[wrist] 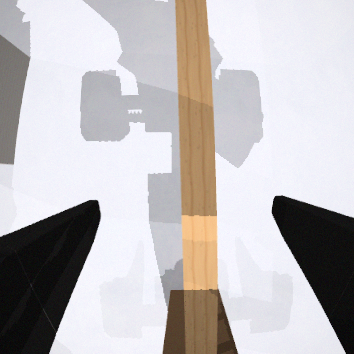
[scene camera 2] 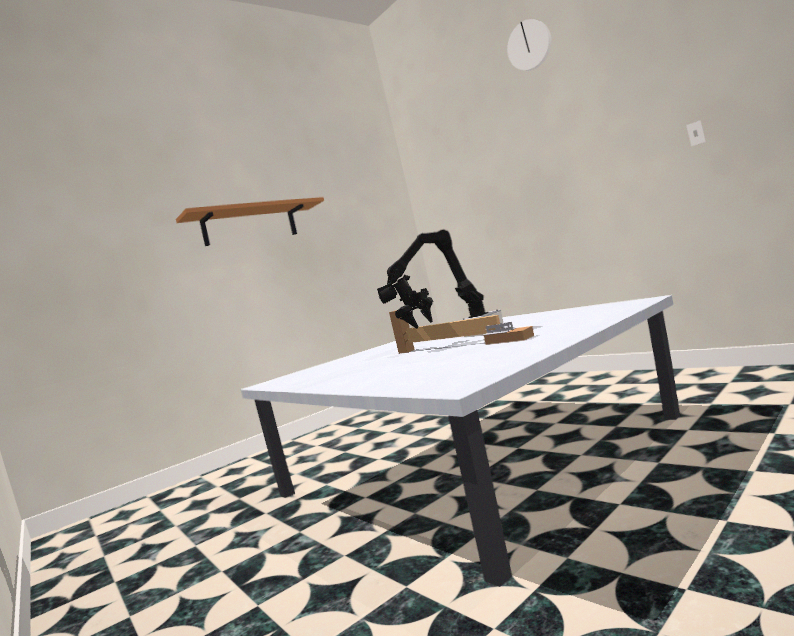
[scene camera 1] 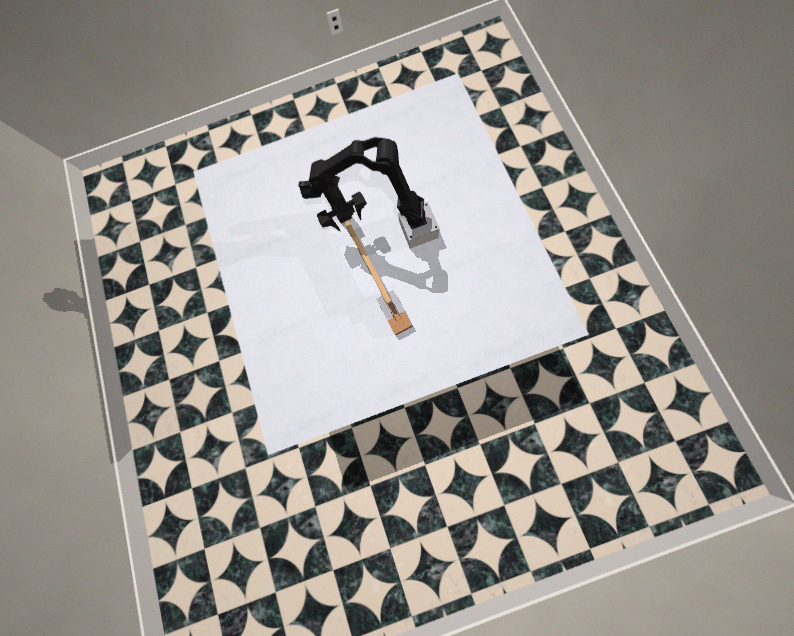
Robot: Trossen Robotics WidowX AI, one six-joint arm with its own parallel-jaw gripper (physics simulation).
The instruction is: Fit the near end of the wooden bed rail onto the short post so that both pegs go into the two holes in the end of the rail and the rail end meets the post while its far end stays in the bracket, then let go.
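Frame: origin at the arm's base, x left, y back, z up, level; metres.
Seen in the pictures: gripper, fingertip midpoint: (wrist: 187, 206) (scene camera 2: 424, 325) (scene camera 1: 350, 225); arm's base, origin of the base link: (scene camera 2: 478, 315) (scene camera 1: 416, 219).
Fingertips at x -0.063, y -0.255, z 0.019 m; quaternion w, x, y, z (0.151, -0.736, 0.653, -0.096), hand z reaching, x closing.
Pixels of each thing's top centre, then the offset from my fingertips to it. "*": a spot on its surface instead. Level surfaces: height alone.
- wooden rail, middle of its top: (scene camera 2: 449, 322) (scene camera 1: 363, 253) dx +0.129, dy +0.012, dz -0.002 m
- upright wooden post, surface spot: (scene camera 2: 398, 331) * dx -0.118, dy -0.047, dz -0.005 m
- grey metal bracket, middle of its top: (scene camera 2: 498, 323) (scene camera 1: 389, 303) dx +0.345, dy +0.043, dz -0.034 m
- flat orange-brown block, middle of its top: (scene camera 2: 507, 330) (scene camera 1: 394, 311) dx +0.375, dy +0.047, dz -0.063 m
- shaded brown part, surface spot: (wrist: 226, 335) * dx -0.097, dy -0.041, dz -0.032 m
- white table, its level: dz -0.099 m
The wooden rail (scene camera 1: 374, 270) (scene camera 2: 457, 329) (wrist: 196, 150) runs level a little above the table. In the scene camera 2 view its left end is at the upright wooden post (scene camera 2: 398, 331); whether they touch cannot be told. Its other end is at the grey metal bracket (scene camera 2: 499, 326) by a flat orange-brown block (scene camera 1: 400, 323) (scene camera 2: 509, 335). My gripper (scene camera 1: 349, 223) (scene camera 2: 422, 323) (wrist: 187, 206) is open, over the rail near the post, with a finger on each side and apart from it. A shaded brown part (wrist: 226, 335) shows at the bottom of the wrist view. Pegs and holes cannot be made out.
The arm's base (scene camera 1: 421, 229) stands on the white table (scene camera 1: 318, 377) (scene camera 2: 371, 376), beside the rail. Shadows of the arm fall around the rail. A wall shelf (scene camera 2: 251, 209) and a clock (scene camera 2: 528, 44) are far behind.
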